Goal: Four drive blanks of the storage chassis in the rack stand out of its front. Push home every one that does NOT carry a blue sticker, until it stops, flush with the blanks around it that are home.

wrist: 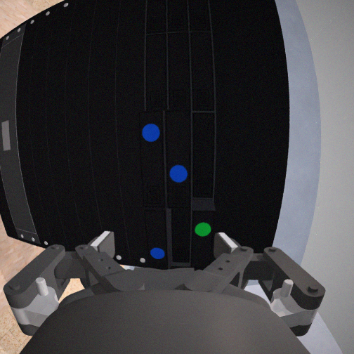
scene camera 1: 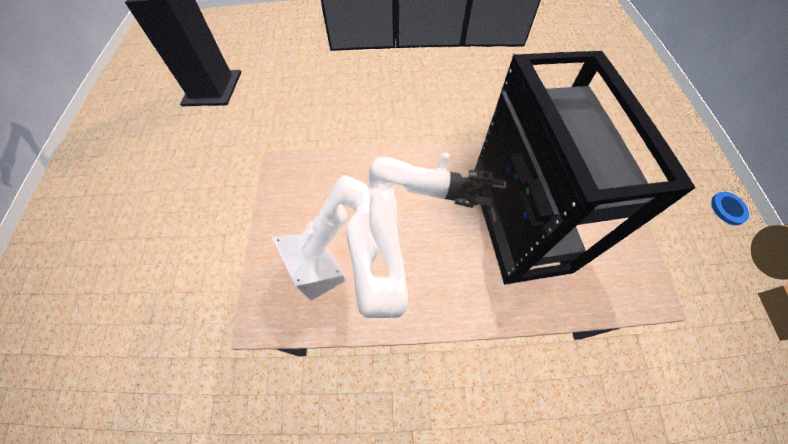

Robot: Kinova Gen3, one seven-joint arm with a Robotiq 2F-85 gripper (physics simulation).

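Where they show: gripper, fingertip midpoint: [scene camera 1: 498,193]; arm's base at its link origin: [scene camera 1: 311,247].
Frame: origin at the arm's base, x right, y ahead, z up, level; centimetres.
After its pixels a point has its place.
The rack [scene camera 1: 556,129] {x -11.7, y 70.2, z 51.5 cm} stands at the right, its front towards the arm. In the wrist view, a blank with a green sticker [wrist: 203,217] [scene camera 1: 527,190] {x -1.8, y 65.6, z 39.0 cm} stands out at the lower right, a lit end face showing. A blue-stickered blank [wrist: 155,225] at the lower left stands out, a side face showing. Two more blue-stickered blanks, one in the left column [wrist: 152,165] and one in the middle column [wrist: 178,147], are dark; how far they stand out is hard to tell. My gripper [wrist: 163,243] [scene camera 1: 497,193] {x -2.7, y 58.9, z 35.3 cm} is open and empty, close before the rack's front; the green sticker lies between its fingers in the wrist view.
The rack stands on a wooden table [scene camera 1: 441,297] {x 14.1, y 48.7, z -11.1 cm}. Its perforated side rail [scene camera 1: 537,242] {x 6.8, y 72.2, z 25.2 cm} borders the front. A grey panel [wrist: 15,135] with a light label is at the left in the wrist view. A blue round object [scene camera 1: 715,206] lies beyond the table at the right. A dark pillar [scene camera 1: 187,49] stands behind.
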